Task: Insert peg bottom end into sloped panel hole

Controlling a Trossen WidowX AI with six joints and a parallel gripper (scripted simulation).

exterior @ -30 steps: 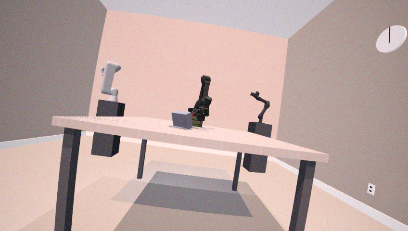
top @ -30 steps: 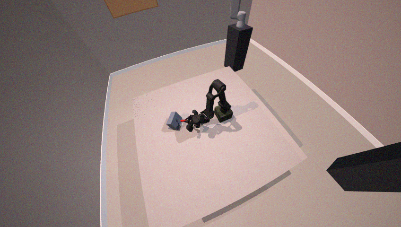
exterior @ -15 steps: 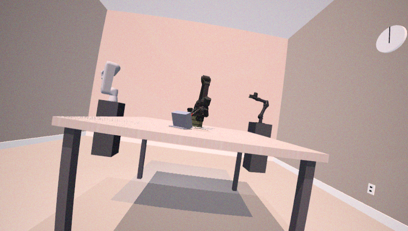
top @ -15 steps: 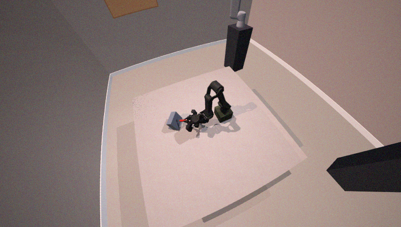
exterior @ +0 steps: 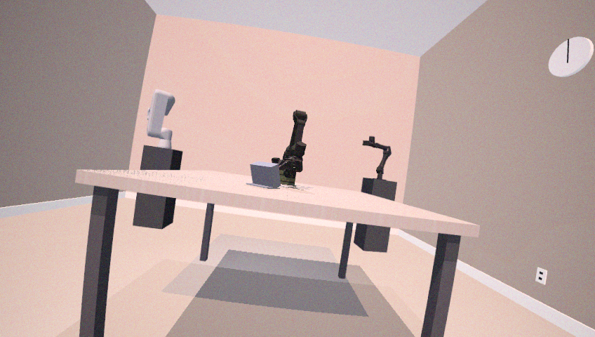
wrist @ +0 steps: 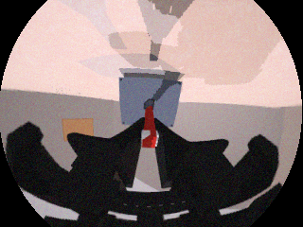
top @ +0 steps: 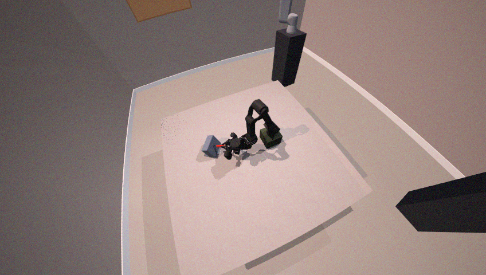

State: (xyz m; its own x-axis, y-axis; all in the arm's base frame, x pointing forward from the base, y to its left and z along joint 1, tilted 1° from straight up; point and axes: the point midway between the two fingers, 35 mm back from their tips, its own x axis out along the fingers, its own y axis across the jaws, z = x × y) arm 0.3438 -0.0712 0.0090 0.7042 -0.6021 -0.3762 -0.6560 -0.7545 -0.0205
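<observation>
My gripper tip is now 6 cm short of the sloped panel, 5 cm to the left of it and 4 cm above it. From my gripper tip the other things lie so: red peg: 1 cm to the left, 1 cm behind, 1 cm above.
</observation>
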